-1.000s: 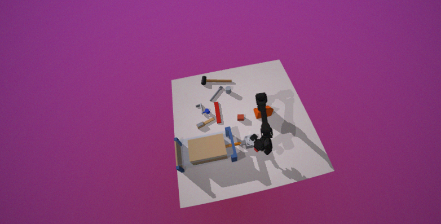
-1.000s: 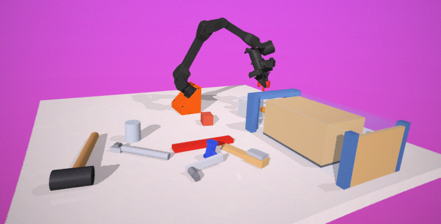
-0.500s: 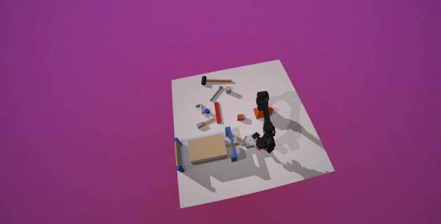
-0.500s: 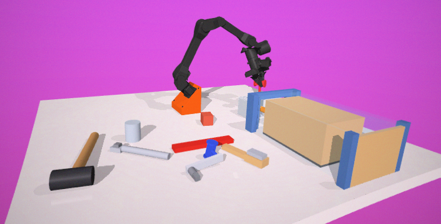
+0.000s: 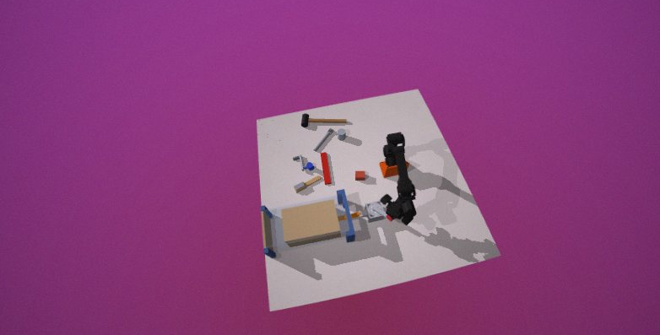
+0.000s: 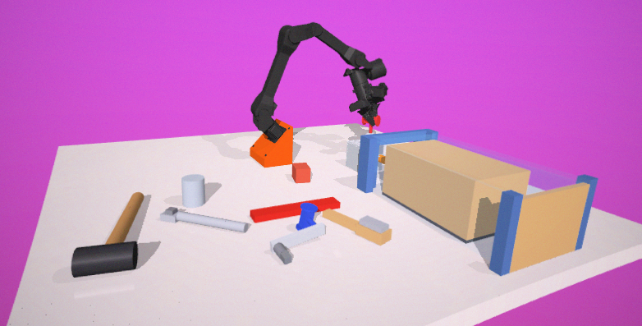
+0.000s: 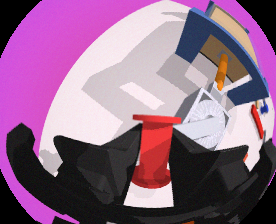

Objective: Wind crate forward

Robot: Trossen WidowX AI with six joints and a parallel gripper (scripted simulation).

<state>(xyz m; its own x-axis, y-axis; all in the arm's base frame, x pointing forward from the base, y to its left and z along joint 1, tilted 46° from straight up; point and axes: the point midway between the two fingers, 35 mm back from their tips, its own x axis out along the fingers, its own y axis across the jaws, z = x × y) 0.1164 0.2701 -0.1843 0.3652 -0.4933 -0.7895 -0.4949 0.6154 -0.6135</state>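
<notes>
Now: gripper tip 40 mm to the left of the red-knobbed crank, 30 mm above it and 10 mm short of it. The rest, counted from my gripper tip: rack (460 mm ahead, 90 mm to the right, 50 mm below); red knob (10 mm to the right, 10 mm behind); grey winch (100 mm below, 90 mm to the right, 40 mm ahead).
</notes>
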